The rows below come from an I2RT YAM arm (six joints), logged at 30 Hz.
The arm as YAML. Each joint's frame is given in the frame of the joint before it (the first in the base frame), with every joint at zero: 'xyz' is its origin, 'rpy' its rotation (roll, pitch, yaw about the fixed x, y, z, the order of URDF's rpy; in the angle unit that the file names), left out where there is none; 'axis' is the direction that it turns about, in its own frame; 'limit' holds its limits. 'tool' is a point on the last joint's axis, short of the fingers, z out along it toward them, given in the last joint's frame.
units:
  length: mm
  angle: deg
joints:
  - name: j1
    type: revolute
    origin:
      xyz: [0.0, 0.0, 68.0]
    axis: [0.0, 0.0, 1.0]
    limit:
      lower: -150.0
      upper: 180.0
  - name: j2
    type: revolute
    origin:
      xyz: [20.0, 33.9, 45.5]
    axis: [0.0, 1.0, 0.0]
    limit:
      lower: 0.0
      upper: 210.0
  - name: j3
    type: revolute
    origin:
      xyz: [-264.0, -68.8, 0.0]
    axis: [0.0, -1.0, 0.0]
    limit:
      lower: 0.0
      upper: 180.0
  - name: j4
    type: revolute
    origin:
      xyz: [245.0, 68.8, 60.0]
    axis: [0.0, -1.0, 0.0]
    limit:
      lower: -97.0
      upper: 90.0
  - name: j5
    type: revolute
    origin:
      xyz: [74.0, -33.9, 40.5]
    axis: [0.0, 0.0, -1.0]
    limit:
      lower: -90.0
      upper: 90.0
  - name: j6
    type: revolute
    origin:
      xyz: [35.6, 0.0, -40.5]
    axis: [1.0, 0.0, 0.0]
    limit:
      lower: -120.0
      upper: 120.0
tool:
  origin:
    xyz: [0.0, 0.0, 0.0]
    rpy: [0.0, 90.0, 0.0]
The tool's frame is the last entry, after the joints.
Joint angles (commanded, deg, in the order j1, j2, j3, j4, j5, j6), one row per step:
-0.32, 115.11, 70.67, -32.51, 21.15, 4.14
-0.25, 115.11, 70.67, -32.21, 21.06, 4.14
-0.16, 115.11, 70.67, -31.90, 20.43, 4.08
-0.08, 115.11, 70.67, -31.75, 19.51, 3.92
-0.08, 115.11, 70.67, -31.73, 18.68, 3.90
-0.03, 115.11, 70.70, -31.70, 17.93, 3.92
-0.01, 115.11, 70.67, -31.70, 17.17, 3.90
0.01, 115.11, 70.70, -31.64, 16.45, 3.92
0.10, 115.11, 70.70, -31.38, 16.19, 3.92
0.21, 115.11, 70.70, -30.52, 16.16, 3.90
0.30, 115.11, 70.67, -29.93, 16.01, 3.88
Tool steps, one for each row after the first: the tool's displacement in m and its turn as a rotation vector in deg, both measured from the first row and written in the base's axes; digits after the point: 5 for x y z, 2 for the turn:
0.00057, 0.00051, 0.00011, 0.09, -0.30, 0.09
0.00119, 0.00146, 0.00011, 0.69, -0.59, 0.38
0.00153, 0.00252, -0.00001, 1.54, -0.69, 0.82
0.00161, 0.00300, -0.00017, 2.35, -0.71, 1.03
0.00183, 0.00377, -0.00017, 3.08, -0.78, 1.24
0.00174, 0.00435, -0.00044, 3.82, -0.74, 1.46
0.00201, 0.00491, -0.00041, 4.52, -0.84, 1.63
0.00251, 0.00566, -0.00033, 4.77, -1.10, 1.79
0.00410, 0.00640, 0.00007, 4.78, -1.95, 1.96
0.00507, 0.00709, 0.00022, 4.92, -2.50, 2.13

